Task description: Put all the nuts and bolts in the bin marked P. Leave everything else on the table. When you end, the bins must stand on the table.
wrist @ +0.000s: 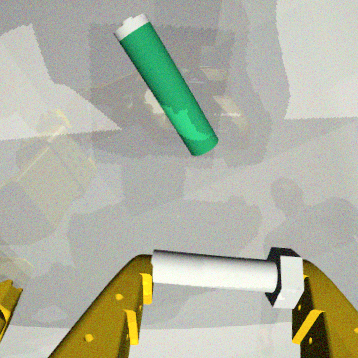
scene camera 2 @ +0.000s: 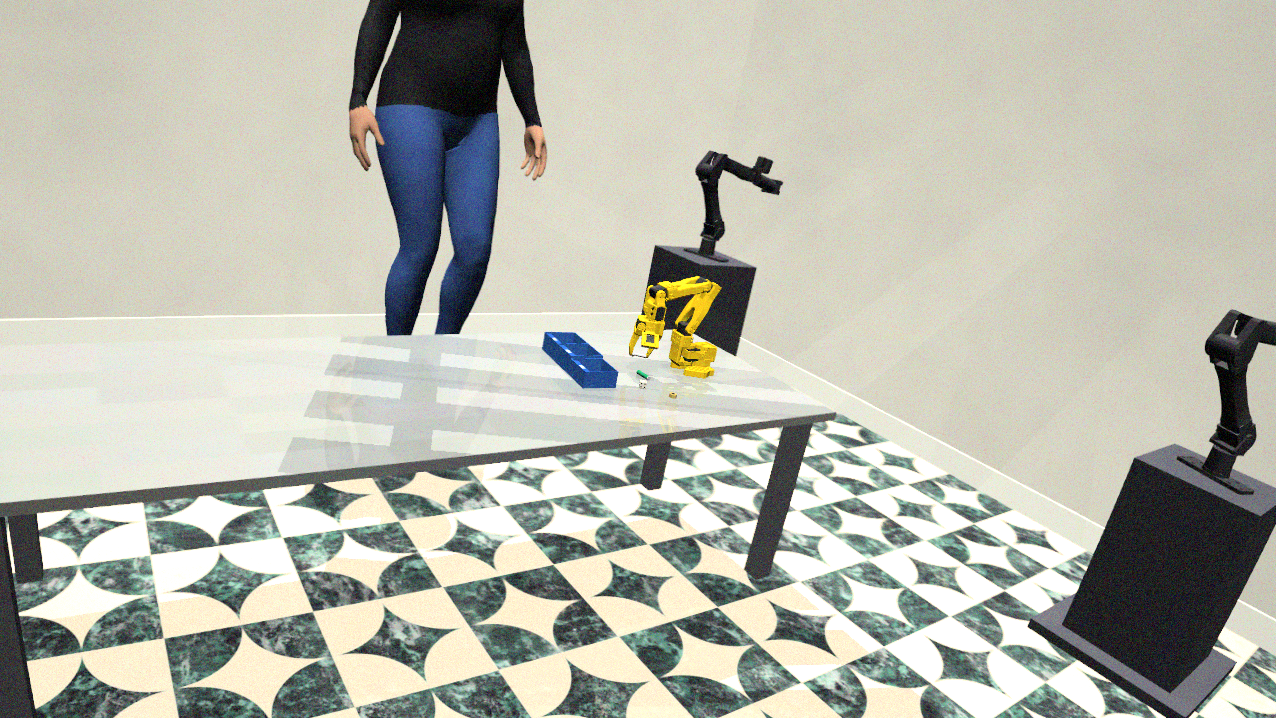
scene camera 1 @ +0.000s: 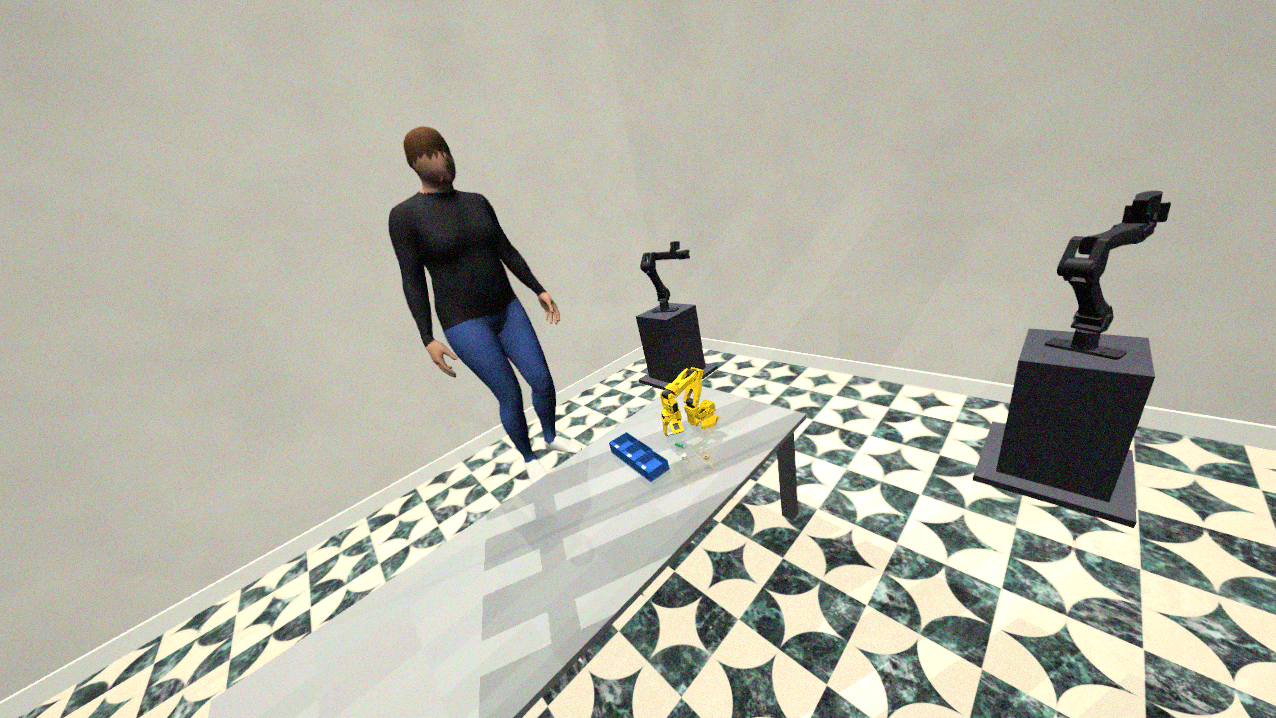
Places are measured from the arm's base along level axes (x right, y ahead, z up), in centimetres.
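Pixels of known places: hand at its tool point: (wrist: 153, 272) (scene camera 2: 645, 355); arm's base at its link origin: (scene camera 2: 685, 370) (scene camera 1: 700, 424).
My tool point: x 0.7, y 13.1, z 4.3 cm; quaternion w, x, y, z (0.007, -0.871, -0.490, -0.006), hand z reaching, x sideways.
For each thing: its middle in the pictures, then the offset to it from my tool point. Level surfaces: height alone.
- white hex-head bolt at the middle of its body: (wrist: 222, 272) dx +0.8, dy +1.5, dz +0.0 cm
- dark thing at the middle of its body: (scene camera 2: 642, 384) dx -8.8, dy +6.3, dz -3.5 cm
- small brass-coloured thing at the middle of its body: (scene camera 2: 672, 395) (scene camera 1: 706, 457) dx -15.3, dy +2.1, dz -3.9 cm
- battery at the middle of its body: (wrist: 168, 87) (scene camera 2: 643, 375) (scene camera 1: 680, 445) dx -3.0, dy +1.9, dz -3.8 cm
- table at its surface level: dz -4.3 cm
A white hex-head bolt (wrist: 210, 270) lies across the gap between the two yellow jaws in the wrist view. Its plain end presses on the left jaw and its head on the right jaw. My gripper (wrist: 224, 272) (scene camera 2: 639, 354) (scene camera 1: 673, 432) is shut on it, above the table beside the bins. The blue bins (scene camera 1: 624, 450) (scene camera 2: 589, 372) stand in a row on the table; I cannot read the P mark. A small white and dark thing (scene camera 2: 642, 385) and a small brass-coloured thing (scene camera 2: 672, 394) (scene camera 1: 705, 457) lie on the table, too small to identify surely.
A green cylinder with a white end, like a battery (wrist: 167, 87) (scene camera 2: 643, 375) (scene camera 1: 679, 444), lies on the table past the jaws. The table (scene camera 2: 223, 401) is glossy with reflections. A person (scene camera 1: 459, 258) stands behind it. Two black arms on dark pedestals (scene camera 1: 1075, 428) (scene camera 1: 671, 346) stand beyond.
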